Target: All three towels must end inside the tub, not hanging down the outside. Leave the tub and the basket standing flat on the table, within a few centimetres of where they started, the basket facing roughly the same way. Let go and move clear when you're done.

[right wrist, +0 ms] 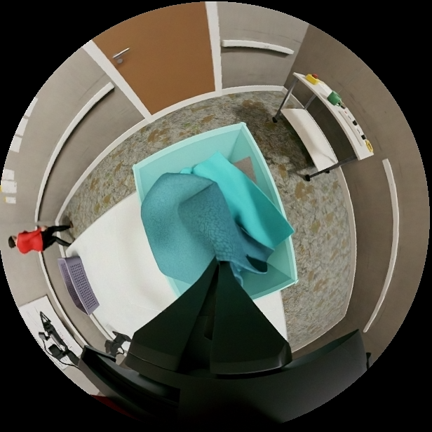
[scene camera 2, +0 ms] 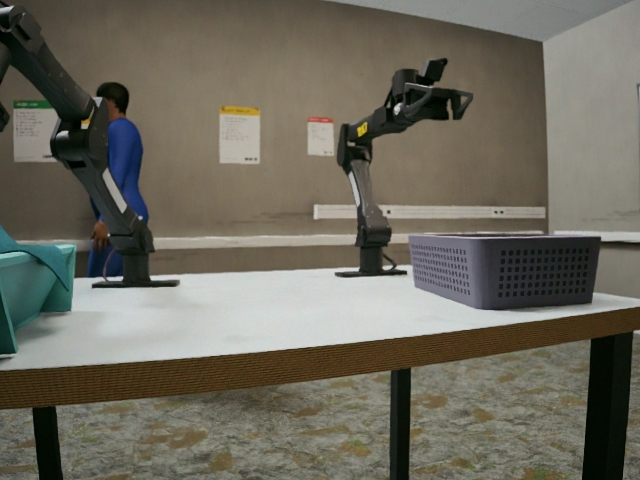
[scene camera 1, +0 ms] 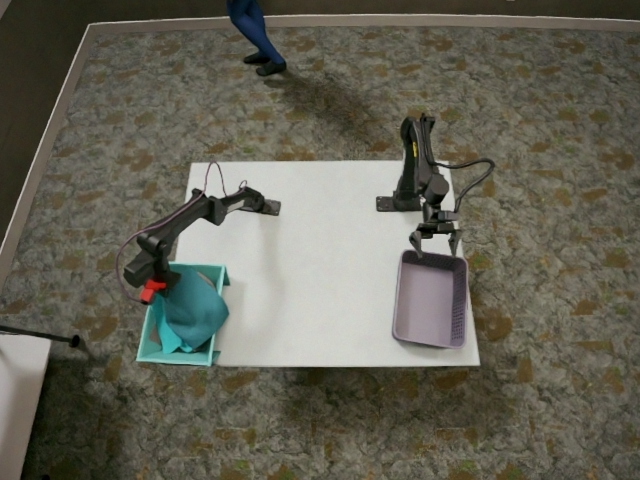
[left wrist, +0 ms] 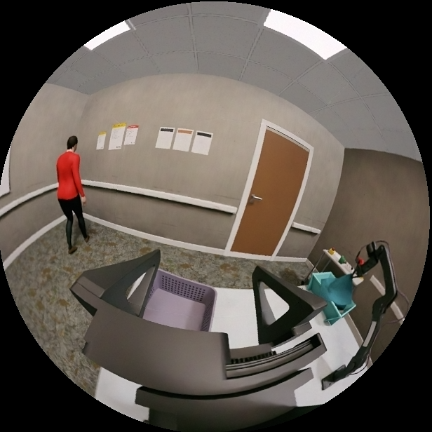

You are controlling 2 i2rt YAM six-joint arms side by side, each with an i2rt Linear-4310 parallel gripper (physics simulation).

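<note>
The turquoise tub (scene camera 1: 146,356) (scene camera 2: 28,297) (right wrist: 185,150) stands at the lower left of scene camera 1. My right gripper (scene camera 1: 174,280) (right wrist: 221,259) is above it, shut on a gathered part of the dark teal towel (scene camera 1: 193,312) (scene camera 2: 43,258) (left wrist: 340,291) (right wrist: 170,225). That towel spreads down into the tub and reaches over its right rim; in scene camera 2 a corner hangs outside. The bright turquoise towel (scene camera 1: 168,333) (right wrist: 250,205) lies in the tub, over a grey-brown towel (right wrist: 246,167) that partly shows. My left gripper (scene camera 1: 436,253) (left wrist: 209,264) is open and empty.
The purple basket (scene camera 1: 426,304) (scene camera 2: 542,271) (left wrist: 175,310) stands flat and empty at the right end of the white table (scene camera 1: 310,258), near my left gripper. A wheeled shelf cart stands beyond the tub in the right wrist view. People stand away from the table.
</note>
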